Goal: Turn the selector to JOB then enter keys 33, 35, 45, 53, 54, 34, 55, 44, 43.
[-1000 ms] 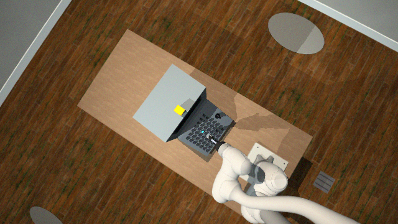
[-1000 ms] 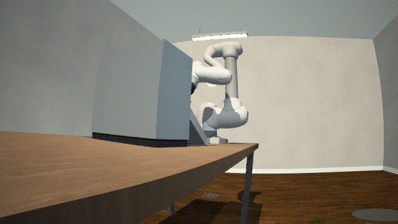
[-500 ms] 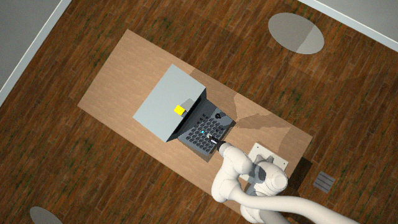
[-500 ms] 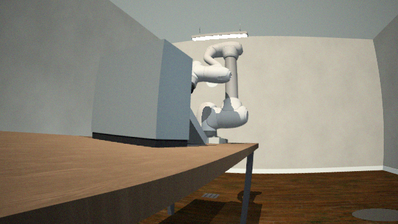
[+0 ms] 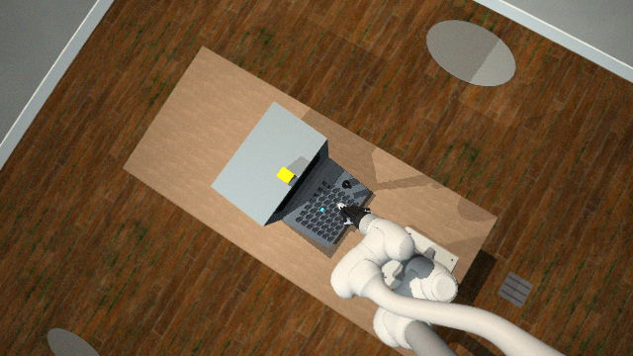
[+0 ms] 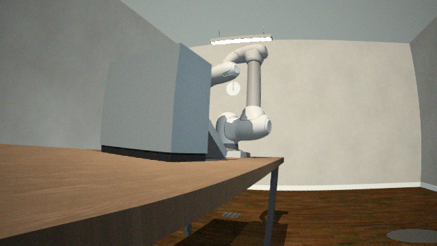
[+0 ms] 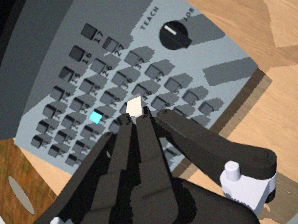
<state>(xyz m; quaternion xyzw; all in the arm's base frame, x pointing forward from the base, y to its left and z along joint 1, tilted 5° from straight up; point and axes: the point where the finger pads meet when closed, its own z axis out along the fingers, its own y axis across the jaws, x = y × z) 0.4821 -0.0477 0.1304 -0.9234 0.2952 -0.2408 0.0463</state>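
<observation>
Now: hand 100 mm to the left of the selector knob, 50 mm above it and 40 mm short of it. From my hand the other things lie so: keypad (100 mm below, 70 mm ahead, 10 mm to the left).
</observation>
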